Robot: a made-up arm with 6 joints.
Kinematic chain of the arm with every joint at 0, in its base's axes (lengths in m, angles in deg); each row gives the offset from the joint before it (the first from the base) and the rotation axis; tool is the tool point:
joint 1: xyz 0 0 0.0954 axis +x
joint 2: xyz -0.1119 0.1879 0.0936 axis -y
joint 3: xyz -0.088 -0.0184 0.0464 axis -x
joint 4: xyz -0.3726 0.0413 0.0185 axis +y
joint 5: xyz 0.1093 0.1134 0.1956 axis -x
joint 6: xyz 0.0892 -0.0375 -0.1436 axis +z
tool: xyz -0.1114 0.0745 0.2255
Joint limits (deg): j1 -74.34..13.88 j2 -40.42..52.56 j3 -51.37..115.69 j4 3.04..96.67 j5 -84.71..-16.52 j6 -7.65..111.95
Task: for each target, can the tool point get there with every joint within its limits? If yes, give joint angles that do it. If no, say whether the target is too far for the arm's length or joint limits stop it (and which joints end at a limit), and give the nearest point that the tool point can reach.
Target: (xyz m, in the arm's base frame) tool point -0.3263 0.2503 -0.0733
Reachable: yes | joints -27.65 44.58 47.51 51.58 -63.30 20.94
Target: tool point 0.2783 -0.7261 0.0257
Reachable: no: joint limits stop it (at a limit: joint 1, joint 2, joint 4, joint 5, joint 6) | nearest point -0.1021 -0.1150 -0.0397 | short by 0.723 m
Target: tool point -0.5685 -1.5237 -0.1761
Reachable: no: too far | nearest point -0.3005 -0.2844 -0.0869 | short by 1.271 m
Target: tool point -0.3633 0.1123 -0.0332
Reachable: yes | joints 2.22 40.45 58.74 82.87 -61.76 85.25
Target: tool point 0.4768 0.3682 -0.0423
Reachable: no: joint limits stop it (at a limit: joint 1, joint 2, joint 5, joint 6) | nearest point -0.0746 0.4399 0.0154 | short by 0.559 m
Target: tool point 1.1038 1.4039 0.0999
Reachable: no: too far | nearest point -0.1209 0.6579 0.0975 | short by 1.434 m
